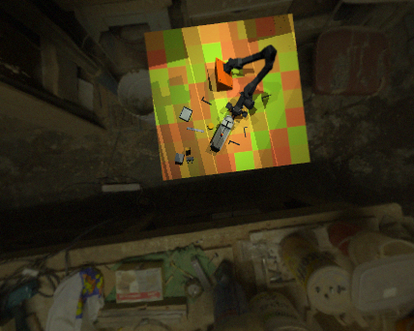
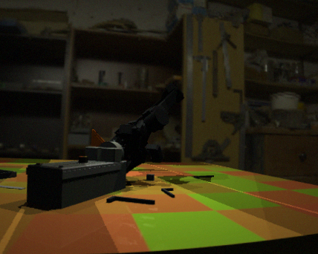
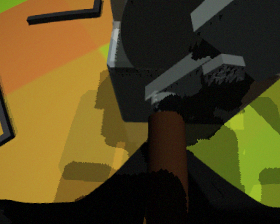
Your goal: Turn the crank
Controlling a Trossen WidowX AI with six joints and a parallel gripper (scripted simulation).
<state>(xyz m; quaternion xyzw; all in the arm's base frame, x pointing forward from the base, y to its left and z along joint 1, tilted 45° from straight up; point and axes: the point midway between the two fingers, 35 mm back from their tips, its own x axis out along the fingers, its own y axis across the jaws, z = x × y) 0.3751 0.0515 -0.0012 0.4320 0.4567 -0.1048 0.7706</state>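
The small cube is 100 mm to the left of my gripper tip, 100 mm behind it and 30 mm below it. From my gripper tip the other things lie so: yellow disc (180 mm to the right, 40 mm ahead, 30 mm below); then brown crank handle (30 mm above, 10 mm to the left, 10 mm behind); then red pointer (140 mm ahead, 110 mm to the right, 50 mm above).
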